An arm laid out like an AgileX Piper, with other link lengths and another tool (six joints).
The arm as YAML. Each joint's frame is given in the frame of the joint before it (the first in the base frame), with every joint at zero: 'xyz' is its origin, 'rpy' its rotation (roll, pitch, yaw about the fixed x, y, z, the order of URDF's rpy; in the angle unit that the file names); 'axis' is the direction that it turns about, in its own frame. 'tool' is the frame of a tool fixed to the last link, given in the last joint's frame.
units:
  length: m
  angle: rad
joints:
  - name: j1
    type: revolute
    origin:
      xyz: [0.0, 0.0, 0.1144]
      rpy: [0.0, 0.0, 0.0]
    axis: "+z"
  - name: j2
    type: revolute
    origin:
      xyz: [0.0, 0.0, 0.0]
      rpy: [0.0, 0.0, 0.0]
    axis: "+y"
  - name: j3
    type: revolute
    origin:
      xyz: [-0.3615, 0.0, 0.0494]
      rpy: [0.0, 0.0, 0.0]
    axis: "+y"
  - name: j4
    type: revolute
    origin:
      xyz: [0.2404, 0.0, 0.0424]
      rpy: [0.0, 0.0, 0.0]
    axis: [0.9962, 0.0, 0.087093]
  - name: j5
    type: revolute
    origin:
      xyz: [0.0, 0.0, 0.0]
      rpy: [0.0, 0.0, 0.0]
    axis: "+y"
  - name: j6
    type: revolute
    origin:
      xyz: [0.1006, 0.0, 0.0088]
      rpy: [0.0, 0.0, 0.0]
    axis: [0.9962, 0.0, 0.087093]
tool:
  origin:
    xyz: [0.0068, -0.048, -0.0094]
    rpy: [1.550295, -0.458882, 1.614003]
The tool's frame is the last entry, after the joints.
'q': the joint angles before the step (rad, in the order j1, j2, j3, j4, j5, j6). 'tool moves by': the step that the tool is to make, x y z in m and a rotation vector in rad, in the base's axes. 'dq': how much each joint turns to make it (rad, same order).
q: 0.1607 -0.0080 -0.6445 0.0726 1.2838 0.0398
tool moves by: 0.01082 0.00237 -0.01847 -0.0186 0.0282 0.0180
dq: 0.0000 -0.0098 0.0843 0.0093 -0.0418 -0.0273
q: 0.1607 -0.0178 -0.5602 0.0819 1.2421 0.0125
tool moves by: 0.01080 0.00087 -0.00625 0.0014 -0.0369 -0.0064
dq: 0.0000 0.0000 0.0527 -0.0057 -0.0893 -0.0050
